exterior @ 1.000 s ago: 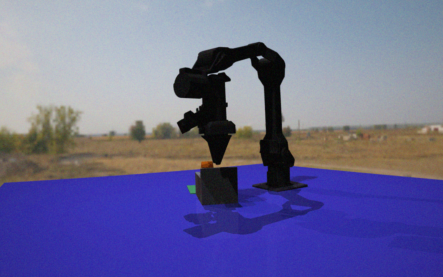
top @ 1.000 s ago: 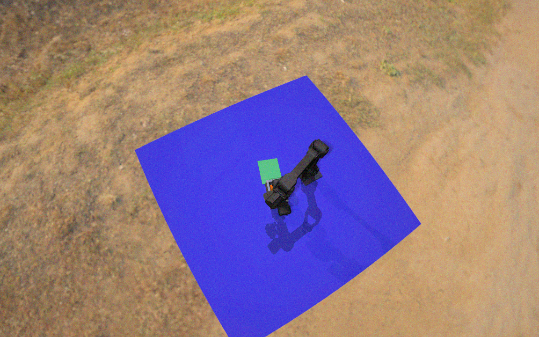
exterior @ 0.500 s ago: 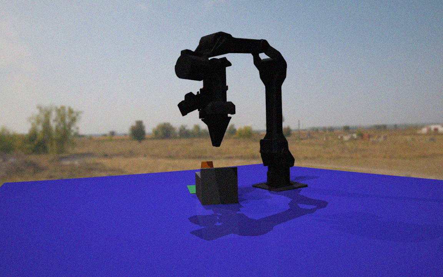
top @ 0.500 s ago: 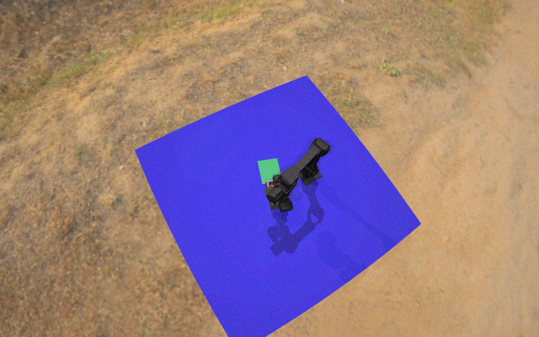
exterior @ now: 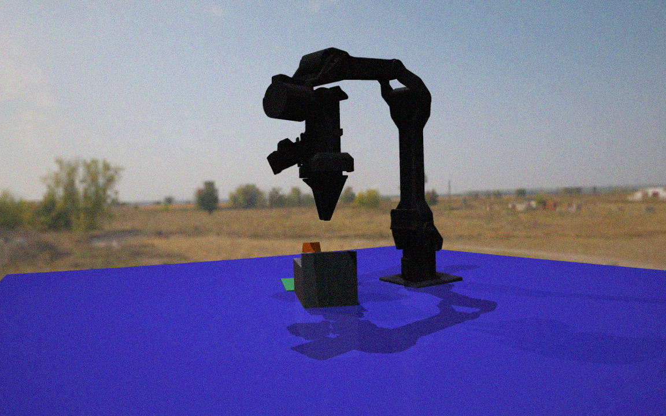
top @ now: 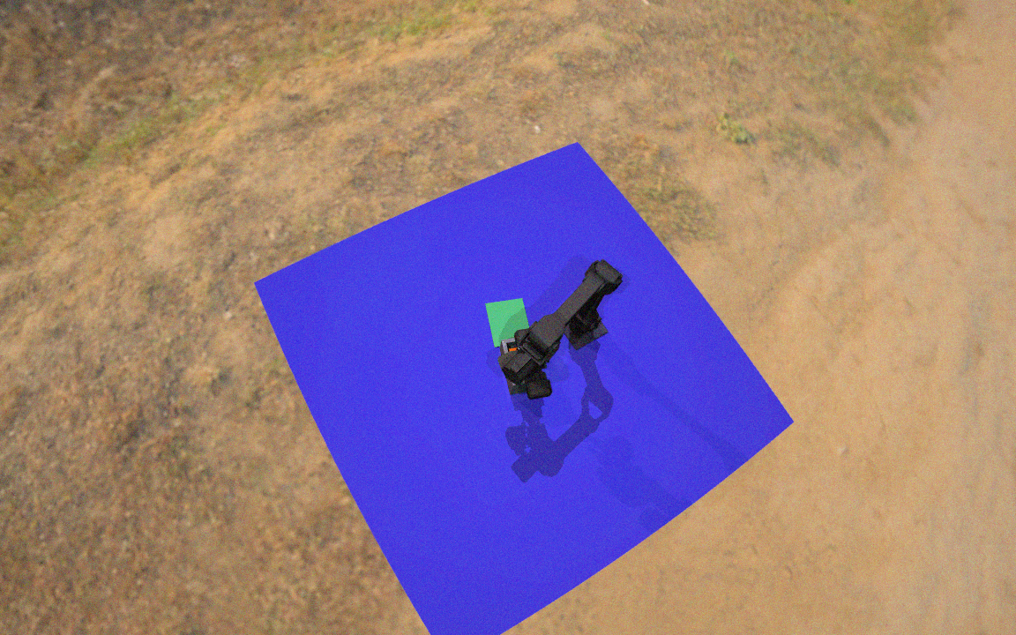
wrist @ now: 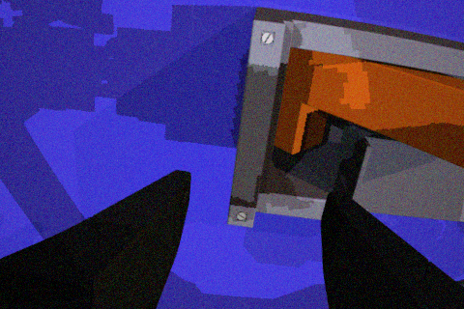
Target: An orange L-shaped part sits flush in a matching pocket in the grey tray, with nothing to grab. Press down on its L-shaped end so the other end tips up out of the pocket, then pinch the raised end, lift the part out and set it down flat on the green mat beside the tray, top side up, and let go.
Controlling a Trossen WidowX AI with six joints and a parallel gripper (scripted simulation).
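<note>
My gripper tip is 10 cm above the orange L-shaped part, 4 cm to the left of it and 1 cm past it. Round my gripper tip: green mat (22 cm to the right, 16 cm below, 5 cm behind).
</note>
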